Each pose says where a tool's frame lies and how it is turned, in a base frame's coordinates. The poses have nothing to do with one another.
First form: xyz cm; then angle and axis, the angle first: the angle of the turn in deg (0 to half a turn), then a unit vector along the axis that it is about.
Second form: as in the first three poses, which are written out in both.
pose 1, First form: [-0.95, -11.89, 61.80, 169.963, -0.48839, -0.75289, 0.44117]
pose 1, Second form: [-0.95, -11.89, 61.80], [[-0.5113, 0.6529, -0.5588], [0.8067, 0.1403, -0.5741], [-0.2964, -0.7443, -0.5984]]
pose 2, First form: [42.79, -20.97, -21.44, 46.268, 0.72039, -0.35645, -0.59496]
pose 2, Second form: [42.79, -20.97, -21.44], [[0.8515, 0.3506, -0.3899], [-0.5092, 0.7305, -0.4551], [0.1252, 0.5860, 0.8006]]
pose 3, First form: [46.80, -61.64, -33.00, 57.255, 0.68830, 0.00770, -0.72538]
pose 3, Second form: [46.80, -61.64, -33.00], [[0.7584, 0.6125, -0.2227], [-0.6077, 0.5409, -0.5815], [-0.2357, 0.5764, 0.7825]]
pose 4, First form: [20.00, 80.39, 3.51, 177.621, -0.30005, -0.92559, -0.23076]
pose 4, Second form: [20.00, 80.39, 3.51], [[-0.8192, 0.5648, 0.1000], [0.5456, 0.7136, 0.4395], [0.1768, 0.4145, -0.8927]]
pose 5, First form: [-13.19, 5.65, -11.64, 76.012, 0.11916, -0.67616, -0.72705]
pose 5, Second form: [-13.19, 5.65, -11.64], [[0.2525, 0.6444, -0.7218], [-0.7666, 0.5884, 0.2571], [0.5904, 0.4884, 0.6426]]
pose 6, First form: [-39.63, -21.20, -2.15, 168.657, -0.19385, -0.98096, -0.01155]
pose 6, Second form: [-39.63, -21.20, -2.15], [[-0.9060, 0.3789, -0.1885], [0.3743, 0.9253, 0.0606], [0.1974, -0.0157, -0.9802]]
